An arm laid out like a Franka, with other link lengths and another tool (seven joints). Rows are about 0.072 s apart.
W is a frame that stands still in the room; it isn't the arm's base.
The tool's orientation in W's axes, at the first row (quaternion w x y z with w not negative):
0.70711 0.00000 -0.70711 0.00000
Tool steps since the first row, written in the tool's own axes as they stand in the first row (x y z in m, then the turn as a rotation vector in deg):
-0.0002 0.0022 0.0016 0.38 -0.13 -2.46
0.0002 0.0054 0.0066 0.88 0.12 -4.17
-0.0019 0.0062 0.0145 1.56 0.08 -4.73
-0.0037 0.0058 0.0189 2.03 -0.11 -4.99
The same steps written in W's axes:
-0.0016 0.0022 -0.0002 2.46 -0.13 0.38
-0.0066 0.0054 0.0002 4.17 0.12 0.88
-0.0145 0.0062 -0.0019 4.73 0.08 1.56
-0.0189 0.0058 -0.0037 4.99 -0.11 2.03

